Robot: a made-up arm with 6 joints. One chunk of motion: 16 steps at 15 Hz.
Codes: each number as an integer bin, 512 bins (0 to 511) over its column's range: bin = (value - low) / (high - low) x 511, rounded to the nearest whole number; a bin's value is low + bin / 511 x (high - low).
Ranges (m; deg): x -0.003..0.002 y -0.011..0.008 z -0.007..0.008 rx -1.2..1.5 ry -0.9..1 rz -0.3..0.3
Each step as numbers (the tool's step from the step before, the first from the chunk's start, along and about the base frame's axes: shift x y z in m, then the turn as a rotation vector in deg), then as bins.
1 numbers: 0.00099 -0.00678 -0.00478 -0.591 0.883 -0.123
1 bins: 408 113 76 115 480 151
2 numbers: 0.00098 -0.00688 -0.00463 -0.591 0.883 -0.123
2 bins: 407 111 81 115 480 151
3 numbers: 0.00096 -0.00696 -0.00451 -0.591 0.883 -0.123
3 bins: 405 109 85 115 480 151
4 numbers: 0.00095 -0.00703 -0.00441 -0.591 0.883 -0.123
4 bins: 404 107 88 115 480 151
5 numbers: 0.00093 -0.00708 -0.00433 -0.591 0.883 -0.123
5 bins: 402 105 91 115 480 151
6 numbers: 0.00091 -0.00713 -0.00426 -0.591 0.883 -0.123
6 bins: 400 104 93 115 480 151
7 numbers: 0.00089 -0.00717 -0.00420 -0.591 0.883 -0.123
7 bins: 398 103 95 115 480 151
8 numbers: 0.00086 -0.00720 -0.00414 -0.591 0.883 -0.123
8 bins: 394 102 97 115 480 151
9 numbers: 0.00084 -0.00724 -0.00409 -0.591 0.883 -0.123
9 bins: 392 101 99 115 480 151
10 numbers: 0.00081 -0.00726 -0.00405 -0.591 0.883 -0.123
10 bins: 389 101 100 115 480 151
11 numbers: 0.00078 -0.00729 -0.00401 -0.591 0.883 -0.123
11 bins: 386 100 102 115 480 151
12 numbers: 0.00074 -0.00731 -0.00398 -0.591 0.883 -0.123
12 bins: 382 99 103 115 480 151
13 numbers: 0.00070 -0.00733 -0.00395 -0.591 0.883 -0.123
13 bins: 378 99 104 115 480 151
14 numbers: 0.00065 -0.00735 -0.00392 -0.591 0.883 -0.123
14 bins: 373 98 105 115 480 151
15 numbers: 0.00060 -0.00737 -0.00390 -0.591 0.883 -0.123
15 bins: 368 98 106 115 480 151
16 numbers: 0.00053 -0.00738 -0.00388 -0.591 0.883 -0.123
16 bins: 361 97 106 115 480 151
